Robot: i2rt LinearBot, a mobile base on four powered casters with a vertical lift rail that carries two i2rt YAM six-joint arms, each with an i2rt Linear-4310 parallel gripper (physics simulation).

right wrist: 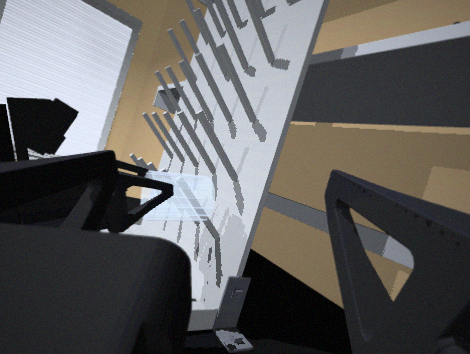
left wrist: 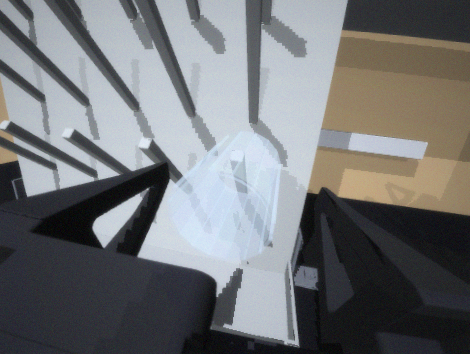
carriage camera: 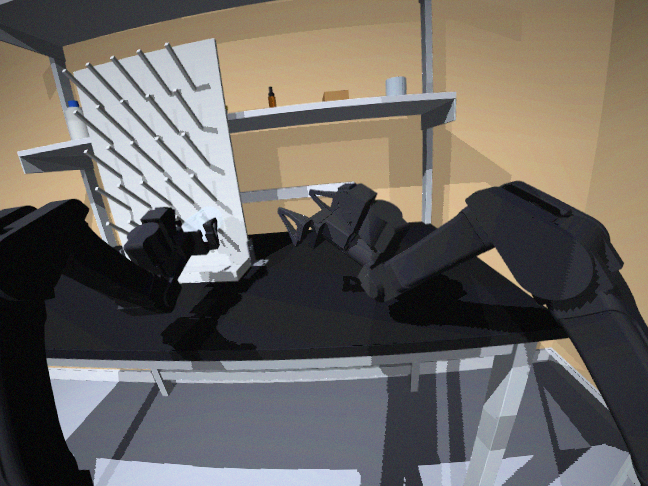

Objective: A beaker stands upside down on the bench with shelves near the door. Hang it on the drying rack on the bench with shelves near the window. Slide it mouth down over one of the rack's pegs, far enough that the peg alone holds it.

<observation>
The pictures show: my left gripper, my right gripper, a clear glass beaker, a window, a drying rack, a drip tray and a small bracket.
My left gripper is seen too in the right wrist view and in the left wrist view. My right gripper also shows in the right wrist view.
</observation>
